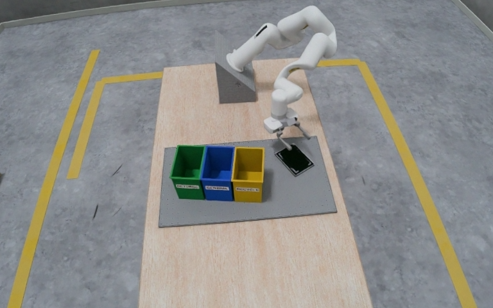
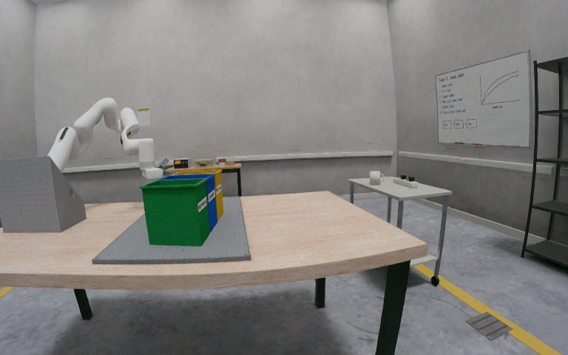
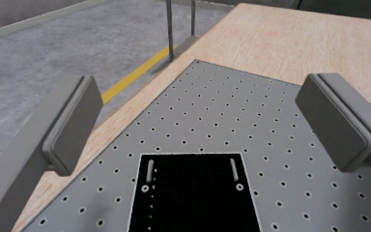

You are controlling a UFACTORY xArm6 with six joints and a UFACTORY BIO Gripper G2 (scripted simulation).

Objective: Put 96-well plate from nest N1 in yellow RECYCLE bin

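My gripper is now 13 cm above the black 96-well plate. The rest, counted from my hand: blue bin (37 cm to the right, 9 cm ahead, 6 cm below); then black plate nest N1 (14 cm below); then yellow recycle bin (24 cm to the right, 12 cm ahead, 6 cm below).
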